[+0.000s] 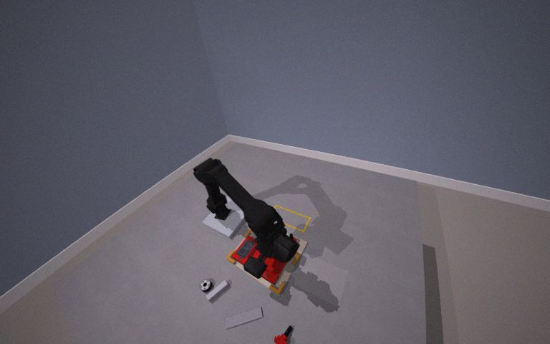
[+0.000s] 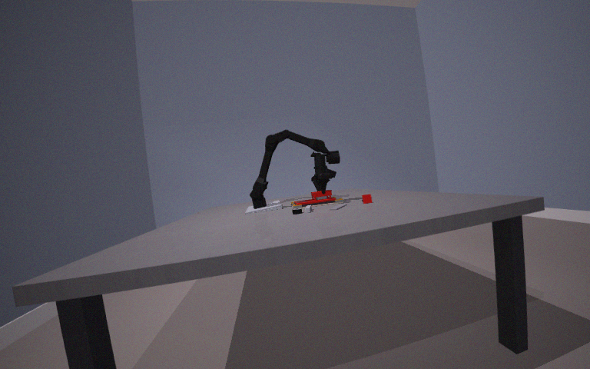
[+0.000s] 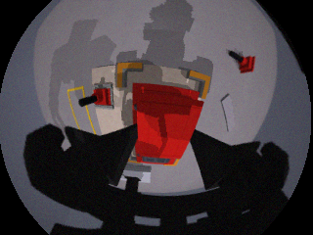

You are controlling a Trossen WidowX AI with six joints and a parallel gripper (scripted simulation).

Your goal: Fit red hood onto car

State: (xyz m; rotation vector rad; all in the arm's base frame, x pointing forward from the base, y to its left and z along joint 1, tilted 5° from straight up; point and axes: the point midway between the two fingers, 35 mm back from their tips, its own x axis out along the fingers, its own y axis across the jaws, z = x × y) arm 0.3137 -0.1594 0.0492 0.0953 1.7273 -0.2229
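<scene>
The red hood is right at my gripper tip. Also, from my gripper tip: wheel: 20 cm behind, 14 cm to the right, 4 cm below; then grey engine block: 1 cm to the left, 3 cm below.
</scene>
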